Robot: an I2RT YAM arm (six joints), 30 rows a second.
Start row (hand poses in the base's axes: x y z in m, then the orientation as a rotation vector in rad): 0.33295, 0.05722, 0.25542, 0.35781, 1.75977, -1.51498
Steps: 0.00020, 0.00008, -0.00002, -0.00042, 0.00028, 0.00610; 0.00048, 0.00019, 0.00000, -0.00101, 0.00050, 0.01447; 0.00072, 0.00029, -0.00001, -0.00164, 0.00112, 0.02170; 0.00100, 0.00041, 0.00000, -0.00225, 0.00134, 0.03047; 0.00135, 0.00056, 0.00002, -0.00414, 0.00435, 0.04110; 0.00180, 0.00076, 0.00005, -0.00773, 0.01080, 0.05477; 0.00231, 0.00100, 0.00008, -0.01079, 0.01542, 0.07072; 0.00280, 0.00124, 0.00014, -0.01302, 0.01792, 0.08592
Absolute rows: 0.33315, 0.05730, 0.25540, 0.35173, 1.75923, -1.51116; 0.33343, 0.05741, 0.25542, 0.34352, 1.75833, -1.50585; 0.33367, 0.05751, 0.25541, 0.33607, 1.75778, -1.50153; 0.33395, 0.05763, 0.25542, 0.32750, 1.75679, -1.49594; 0.33430, 0.05778, 0.25544, 0.31463, 1.75674, -1.49124; 0.33475, 0.05798, 0.25547, 0.29571, 1.75765, -1.48718; 0.33526, 0.05822, 0.25550, 0.27628, 1.75730, -1.48024; 0.33575, 0.05846, 0.25556, 0.25950, 1.75598, -1.47223
